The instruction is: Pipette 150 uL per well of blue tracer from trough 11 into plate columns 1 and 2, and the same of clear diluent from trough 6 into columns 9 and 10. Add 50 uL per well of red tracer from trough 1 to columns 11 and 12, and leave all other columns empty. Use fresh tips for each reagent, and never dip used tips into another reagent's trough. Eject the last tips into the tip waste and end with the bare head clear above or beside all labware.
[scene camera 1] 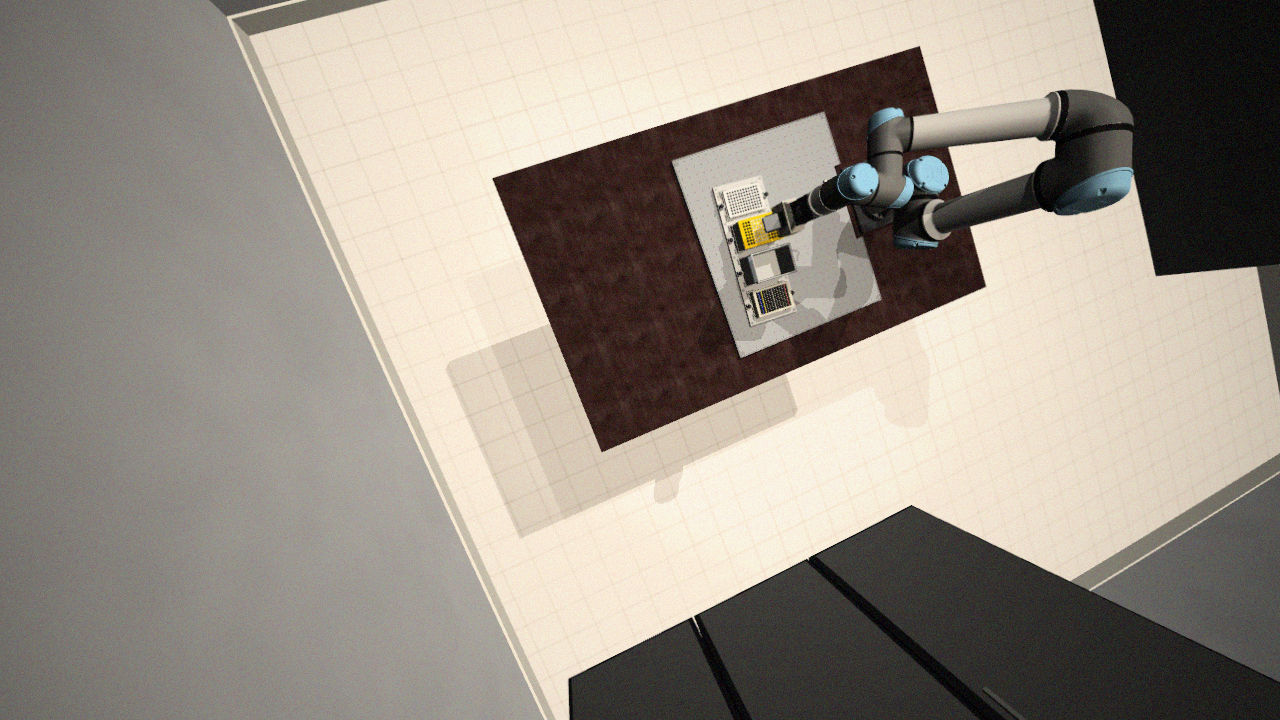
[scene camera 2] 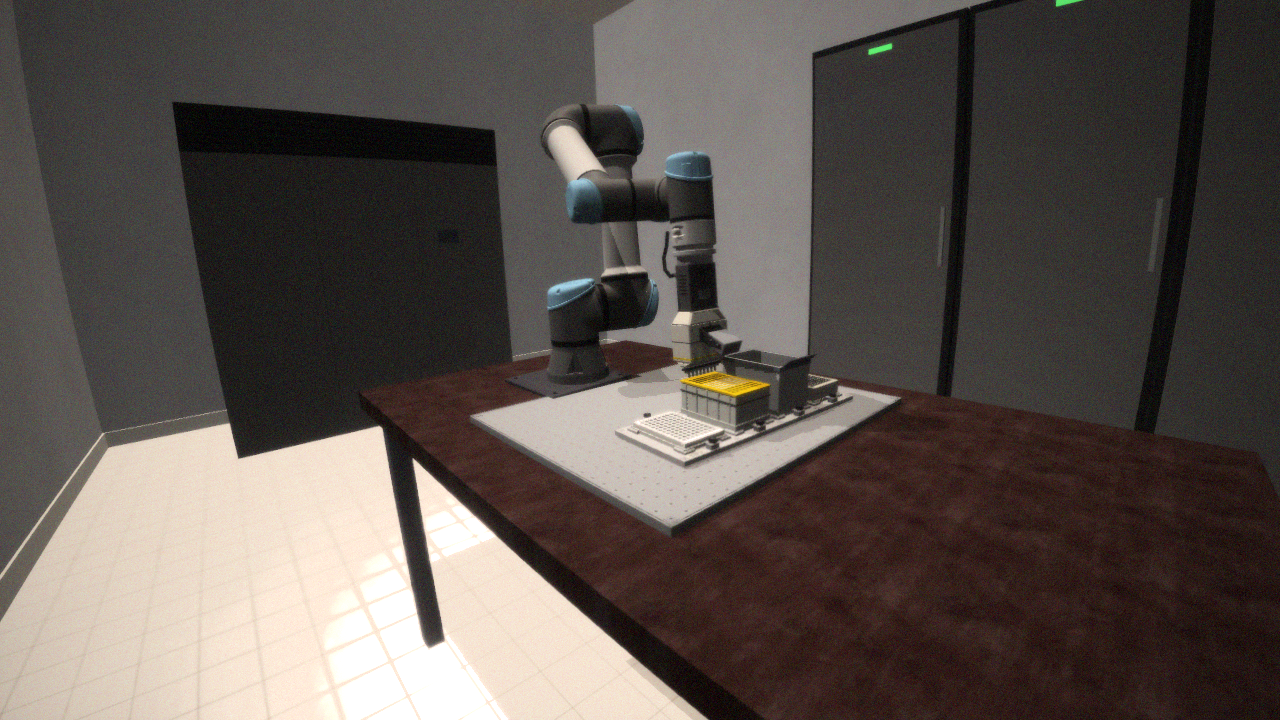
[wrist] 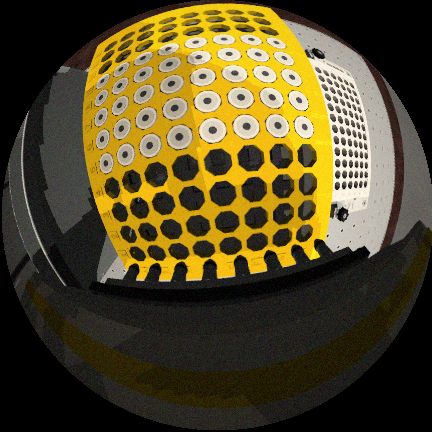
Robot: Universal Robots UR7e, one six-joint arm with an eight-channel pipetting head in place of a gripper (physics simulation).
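Observation:
My eight-channel head (scene camera 1: 785,217) (scene camera 2: 700,368) (wrist: 225,266) carries bare black nozzles with no tips on them. In the wrist view the nozzle row is by the column 1 edge of the yellow tip rack (scene camera 1: 748,232) (scene camera 2: 725,385) (wrist: 200,145); in scene camera 2 it is above the rack's far edge. Five middle columns hold white tips; the near columns 1 to 4 and the far three are empty. The white well plate (scene camera 1: 743,199) (scene camera 2: 677,428) (wrist: 351,130) is beside the rack, its wells dark in the wrist view. The trough block (scene camera 1: 771,300) (scene camera 2: 823,385) shows small dark channels; trough contents are too small to tell.
The tall grey tip waste bin (scene camera 1: 785,259) (scene camera 2: 789,386) (wrist: 70,150) stands directly beside the tip rack, between it and the trough block. All labware sits in one row on a pale baseplate with black knobs, on the perforated grey board (scene camera 1: 778,143) (scene camera 2: 572,429).

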